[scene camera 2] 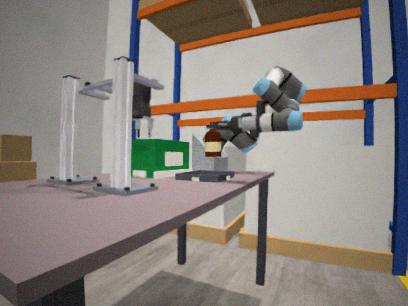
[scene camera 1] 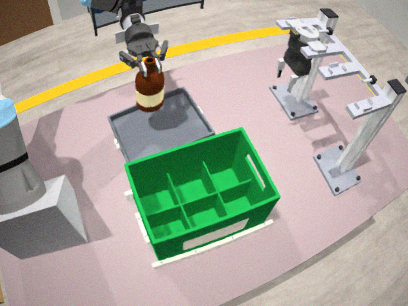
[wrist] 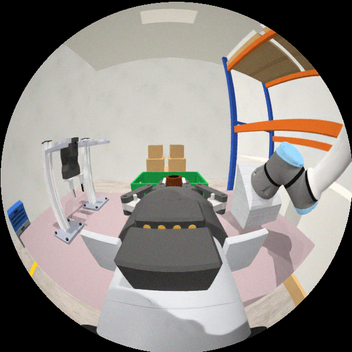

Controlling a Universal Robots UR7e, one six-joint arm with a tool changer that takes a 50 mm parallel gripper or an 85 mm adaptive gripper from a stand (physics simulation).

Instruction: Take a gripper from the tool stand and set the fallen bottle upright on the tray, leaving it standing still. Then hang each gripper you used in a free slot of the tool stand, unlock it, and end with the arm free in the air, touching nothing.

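Pixels of known places: end effector, tool point: [scene camera 1: 136, 29]; arm's base, origin of the base link: [scene camera 1: 20, 200].
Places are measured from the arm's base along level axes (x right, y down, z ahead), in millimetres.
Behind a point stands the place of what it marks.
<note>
The brown bottle [scene camera 1: 150, 87] @(x -132, y -27, z 400 mm) [scene camera 2: 213, 144] @(x -182, y 15, z 444 mm) [wrist: 173, 181] with a cream label is upright in the air, its base above the grey tray [scene camera 1: 134, 136] @(x -148, y 163, z 346 mm) [scene camera 2: 202, 175] @(x -175, y 144, z 545 mm), with a gap showing in scene camera 2. My gripper [scene camera 1: 151, 67] [scene camera 2: 211, 126] [wrist: 174, 187], the dark adaptive one, lies level and is shut on the bottle's neck. In the wrist view its body hides most of the bottle and the tray. The tool stand [scene camera 1: 368, 134] @(x 224, y -41, z 828 mm) [scene camera 2: 122, 125] @(x -85, y -16, z 893 mm) [wrist: 55, 185] holds another dark gripper [scene camera 1: 298, 57] [scene camera 2: 142, 100] [wrist: 70, 162] in an end slot; its other slots visible in scene camera 1 are free.
A green divided crate [scene camera 1: 170, 247] @(x 212, y 57, z 289 mm) [scene camera 2: 150, 157] @(x 83, y 77, z 542 mm) [wrist: 195, 175] stands right beside the tray. The arm's pale grey base block [scene camera 1: 30, 230] @(x 80, y 2, z 7 mm) [wrist: 250, 212] stands across the table from the tool stand. Orange and blue racking [scene camera 2: 280, 100] [wrist: 231, 110] is behind the arm.
</note>
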